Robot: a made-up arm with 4 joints.
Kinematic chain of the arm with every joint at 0, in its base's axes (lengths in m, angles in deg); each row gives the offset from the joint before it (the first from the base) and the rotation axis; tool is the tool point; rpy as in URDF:
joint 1: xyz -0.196 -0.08 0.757 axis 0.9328 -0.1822 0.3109
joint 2: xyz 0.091 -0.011 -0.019 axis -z
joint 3: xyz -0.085 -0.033 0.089 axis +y
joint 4: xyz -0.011 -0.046 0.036 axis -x
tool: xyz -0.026 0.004 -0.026 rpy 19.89 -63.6 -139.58
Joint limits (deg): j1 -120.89..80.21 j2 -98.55..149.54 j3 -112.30..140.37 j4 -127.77..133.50
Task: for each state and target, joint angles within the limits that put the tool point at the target. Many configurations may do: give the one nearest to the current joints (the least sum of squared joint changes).
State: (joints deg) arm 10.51 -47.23 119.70 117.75
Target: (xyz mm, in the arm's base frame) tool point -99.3 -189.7 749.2
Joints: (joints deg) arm 38.76 -4.68 140.37 133.47
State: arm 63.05 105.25 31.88 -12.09
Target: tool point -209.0 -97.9 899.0
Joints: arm 56.24 91.47 32.74 -12.29
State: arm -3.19 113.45 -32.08 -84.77
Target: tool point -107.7 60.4 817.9
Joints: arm -7.65 107.13 -34.21 -84.38
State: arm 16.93 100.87 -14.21 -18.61
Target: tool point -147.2 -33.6 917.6
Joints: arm 52.58 119.24 -26.11 -26.54
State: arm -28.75 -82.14 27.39 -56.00
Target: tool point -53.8 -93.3 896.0
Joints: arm -53.10 -82.90 65.59 -69.75
